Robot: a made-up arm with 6 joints.
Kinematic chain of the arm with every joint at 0, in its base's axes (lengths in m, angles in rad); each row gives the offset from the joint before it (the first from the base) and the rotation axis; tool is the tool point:
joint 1: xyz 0 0 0.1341 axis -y
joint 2: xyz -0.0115 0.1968 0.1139 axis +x
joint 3: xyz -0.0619 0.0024 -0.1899 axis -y
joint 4: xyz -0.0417 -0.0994 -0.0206 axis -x
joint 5: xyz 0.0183 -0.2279 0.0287 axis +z
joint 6: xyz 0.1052 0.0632 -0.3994 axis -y
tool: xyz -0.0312 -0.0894 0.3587
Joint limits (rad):
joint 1: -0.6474..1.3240
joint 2: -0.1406..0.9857
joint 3: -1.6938..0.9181
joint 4: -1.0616..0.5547
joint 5: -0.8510..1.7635
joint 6: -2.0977..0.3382
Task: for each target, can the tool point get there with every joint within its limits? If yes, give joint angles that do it. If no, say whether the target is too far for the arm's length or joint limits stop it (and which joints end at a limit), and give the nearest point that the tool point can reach.
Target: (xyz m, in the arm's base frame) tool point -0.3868 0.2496 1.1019
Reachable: no: joint limits stop it (at a limit: joint 1, joint 2, joint 3, joint 5, joint 6) | nearest point -0.3083 0.3372 0.6667 | short by 0.451 m
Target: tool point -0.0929 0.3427 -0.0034
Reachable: yes | joints -0.3764 0.1882 -0.2719 -0.3987 1.4058 -0.9666
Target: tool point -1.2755 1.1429 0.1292
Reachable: no: too far | nearest point -0.7761 0.7856 0.1263 | short by 0.614 m
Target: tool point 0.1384 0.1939 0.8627
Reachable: no: joint limits stop it (at a limit: joint 1, joint 3) | nearest point 0.2079 0.1896 0.7172 | short by 0.161 m
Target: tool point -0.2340 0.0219 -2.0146
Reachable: no: too far | nearest point -0.1028 0.1139 -0.8094 | short by 1.216 m
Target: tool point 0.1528 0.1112 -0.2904
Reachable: yes | joints -0.0082 -0.0095 -0.4279 -0.8454 0.2988 -0.9819
